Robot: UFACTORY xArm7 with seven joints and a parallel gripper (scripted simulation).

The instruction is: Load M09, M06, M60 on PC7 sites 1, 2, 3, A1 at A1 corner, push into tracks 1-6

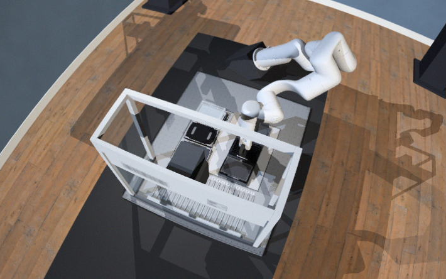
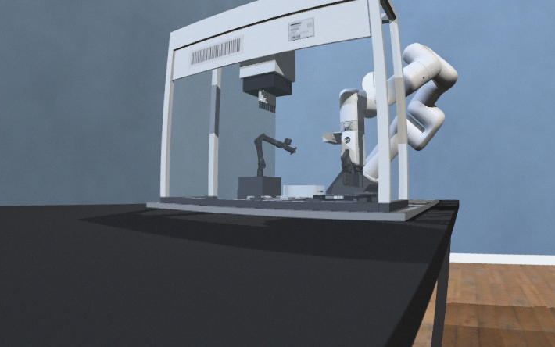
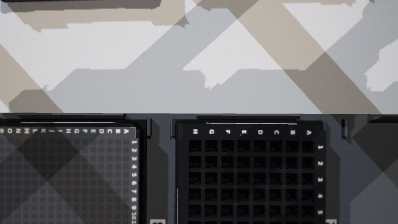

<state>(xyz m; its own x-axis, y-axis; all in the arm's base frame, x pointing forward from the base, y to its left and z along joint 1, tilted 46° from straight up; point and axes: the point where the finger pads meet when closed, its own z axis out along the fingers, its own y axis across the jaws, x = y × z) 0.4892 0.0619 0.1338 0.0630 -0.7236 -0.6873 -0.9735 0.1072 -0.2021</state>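
My hand is 1 cm past the dark plate carrier PC7 and 4 cm above it. The rest, counted from my hand: corner post: 37 cm ahead, 23 cm to the left, 19 cm above; then white deep-well block M09: 10 cm behind, 23 cm to the right, 2 cm below.
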